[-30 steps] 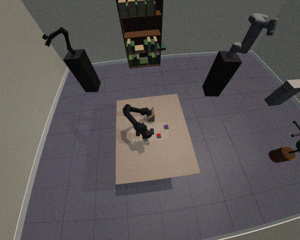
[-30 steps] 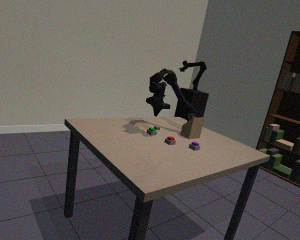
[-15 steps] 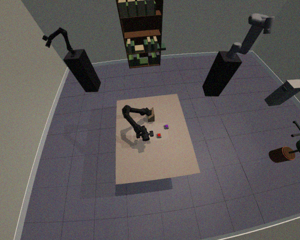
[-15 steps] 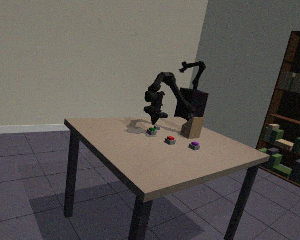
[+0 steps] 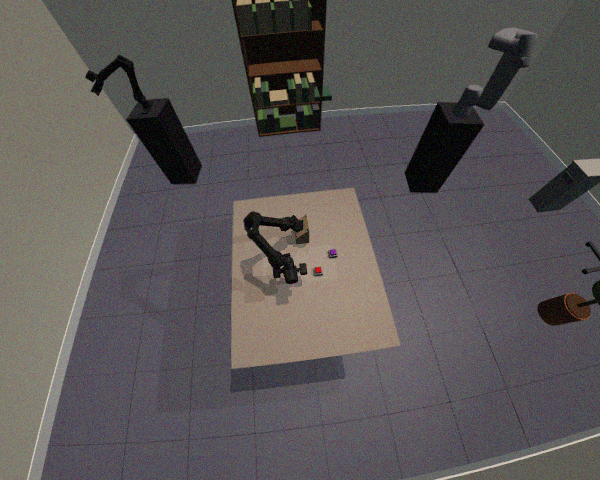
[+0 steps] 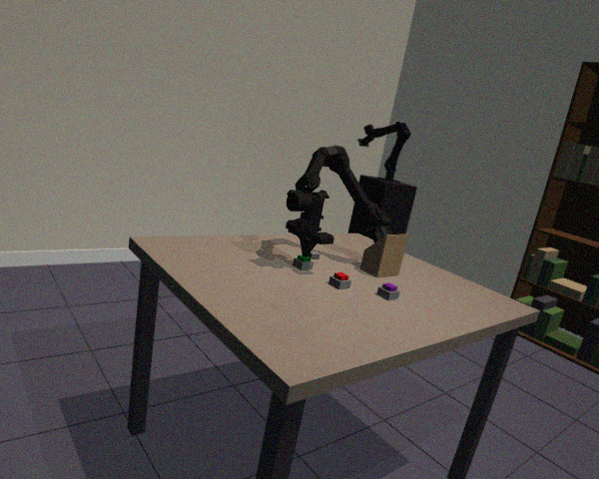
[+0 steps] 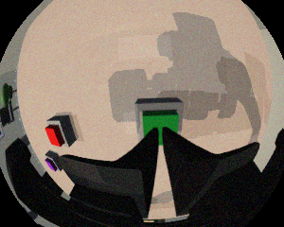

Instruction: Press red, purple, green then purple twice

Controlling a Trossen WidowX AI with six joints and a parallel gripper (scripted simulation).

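Right now my gripper tip is 10 mm above the green button. The rest, counted from my gripper tip: small grey block (100 mm to the right, 100 mm behind, 30 mm below); then purple button (260 mm to the left, 160 mm behind, 10 mm below); then red button (160 mm to the left, 40 mm behind, 10 mm below).
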